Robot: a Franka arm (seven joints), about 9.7 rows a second.
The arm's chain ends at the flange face. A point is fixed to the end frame.
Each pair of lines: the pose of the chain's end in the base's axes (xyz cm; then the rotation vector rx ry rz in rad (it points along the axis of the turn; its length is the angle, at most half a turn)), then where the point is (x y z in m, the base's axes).
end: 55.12 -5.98 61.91 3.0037 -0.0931 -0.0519
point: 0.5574 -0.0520 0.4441
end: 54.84 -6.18 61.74 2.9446 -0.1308 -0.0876
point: 0.5504 -0.0640 0.4421
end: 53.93 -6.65 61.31 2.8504 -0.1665 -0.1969
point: 0.5273 -0.0833 0.4390
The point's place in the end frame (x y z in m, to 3 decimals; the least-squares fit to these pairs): 0.011 -0.032 0.172
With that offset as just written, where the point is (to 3 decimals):
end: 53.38 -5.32 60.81 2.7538 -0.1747 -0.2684
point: 0.511 -0.085 0.437
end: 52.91 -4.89 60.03 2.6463 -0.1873 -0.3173
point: 0.498 -0.097 0.435
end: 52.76 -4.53 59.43 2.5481 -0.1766 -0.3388
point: 0.492 -0.109 0.435
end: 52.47 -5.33 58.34 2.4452 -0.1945 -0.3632
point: 0.484 -0.132 0.432
